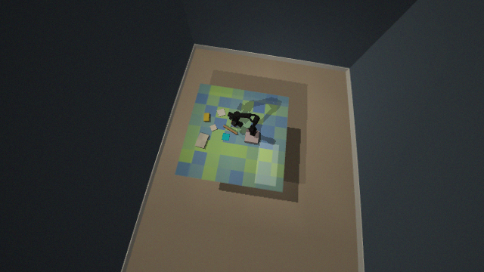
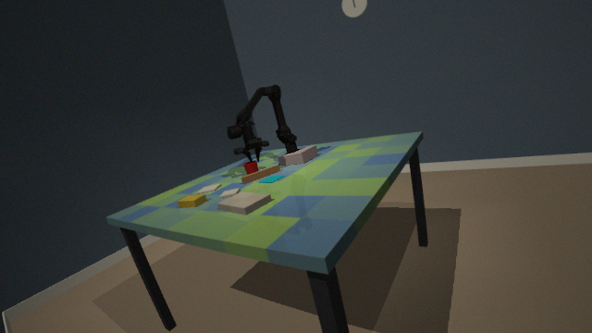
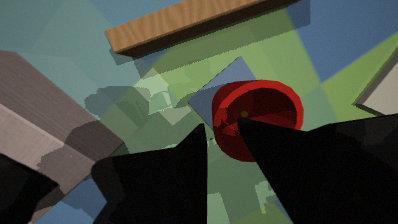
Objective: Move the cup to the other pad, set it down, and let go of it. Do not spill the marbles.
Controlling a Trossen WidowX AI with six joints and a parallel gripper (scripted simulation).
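Now: the red cup 30 mm ahead of my gripper tip, 20 mm to the right of it and 20 mm below it. Round my gripper tip: flat teal pad: 100 mm ahead, 180 mm to the left, 70 mm below; marble: 30 mm ahead, 30 mm to the right, 50 mm below; long wooden bar: 60 mm ahead, 80 mm to the left, 60 mm below.
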